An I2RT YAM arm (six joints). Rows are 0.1 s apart.
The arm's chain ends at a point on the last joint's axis. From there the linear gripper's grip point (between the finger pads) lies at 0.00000 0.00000 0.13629 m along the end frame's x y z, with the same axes.
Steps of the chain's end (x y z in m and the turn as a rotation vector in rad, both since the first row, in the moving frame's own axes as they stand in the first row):
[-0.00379 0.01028 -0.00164 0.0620 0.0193 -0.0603]
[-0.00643 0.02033 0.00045 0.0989 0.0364 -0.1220]
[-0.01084 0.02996 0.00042 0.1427 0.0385 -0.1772]
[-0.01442 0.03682 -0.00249 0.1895 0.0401 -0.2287]
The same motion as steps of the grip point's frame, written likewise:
[-0.00142 0.00176 -0.00193 0.0620 0.0193 -0.0603]
[-0.00231 0.00661 -0.00031 0.0989 0.0364 -0.1220]
[-0.00735 0.01022 -0.00106 0.1427 0.0385 -0.1772]
[-0.01197 0.01076 -0.00503 0.1895 0.0401 -0.2287]

